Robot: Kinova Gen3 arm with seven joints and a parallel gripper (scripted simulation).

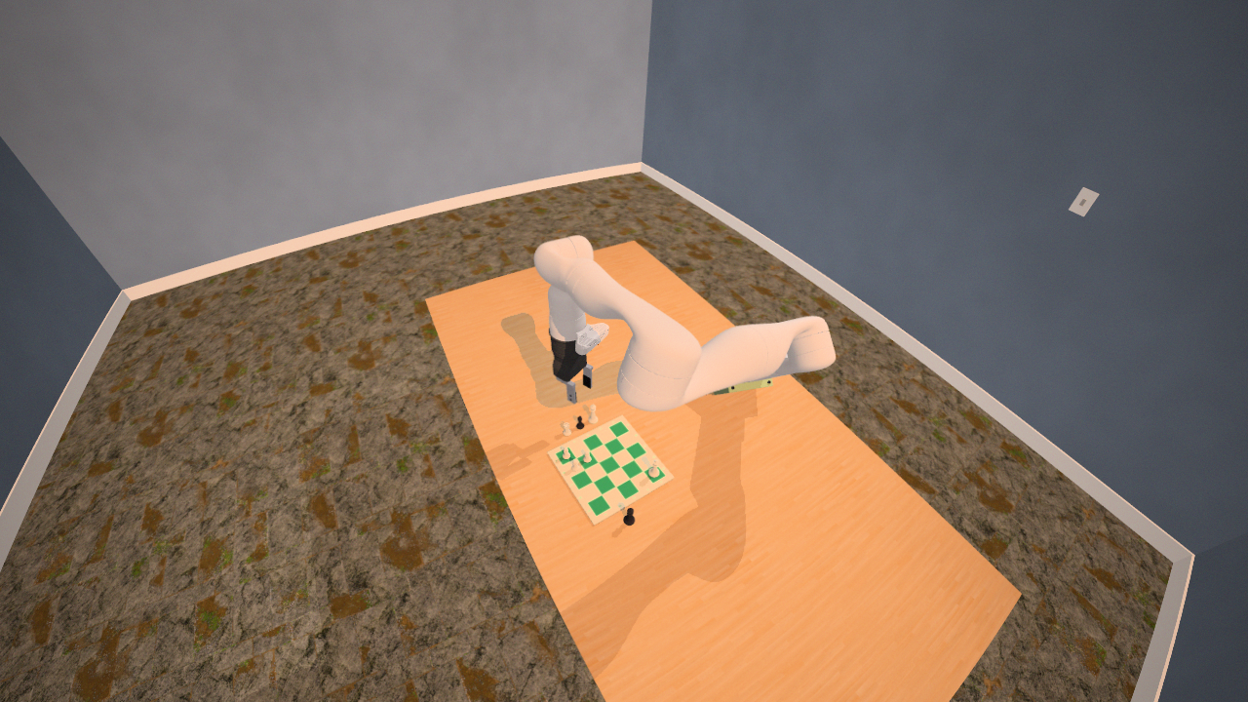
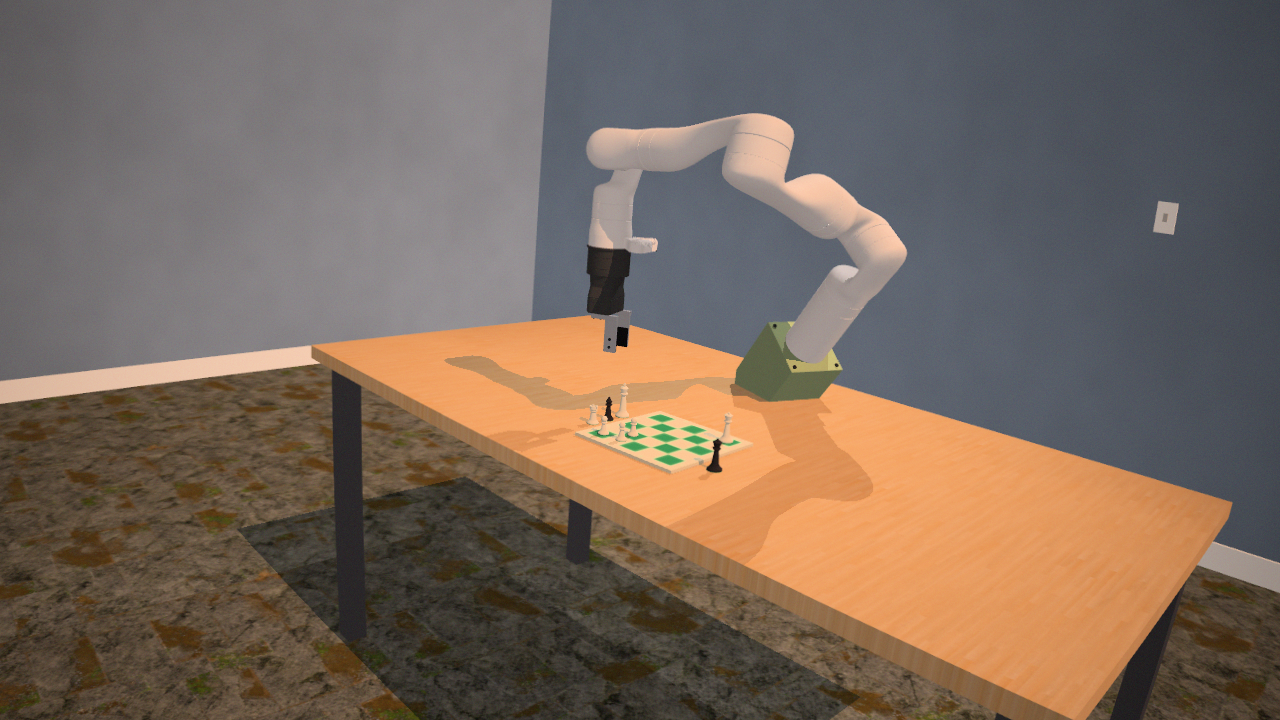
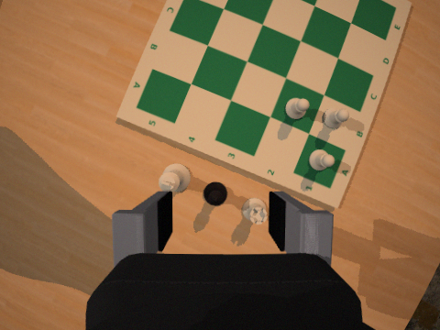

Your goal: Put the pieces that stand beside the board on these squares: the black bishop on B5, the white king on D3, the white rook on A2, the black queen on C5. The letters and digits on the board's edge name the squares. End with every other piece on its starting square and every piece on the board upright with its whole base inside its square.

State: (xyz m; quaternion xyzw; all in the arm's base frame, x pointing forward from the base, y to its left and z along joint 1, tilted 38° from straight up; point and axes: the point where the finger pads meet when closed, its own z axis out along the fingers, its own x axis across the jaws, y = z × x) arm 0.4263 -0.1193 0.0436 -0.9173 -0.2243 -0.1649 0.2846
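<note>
The black bishop lies 1 cm to the right of my hand and 13 cm below it. Also, from my hand: white king: 4 cm behind, 1 cm to the right, 12 cm below; chessboard: 2 cm behind, 13 cm to the left, 15 cm below; white rook: 4 cm ahead, 14 cm below.
</note>
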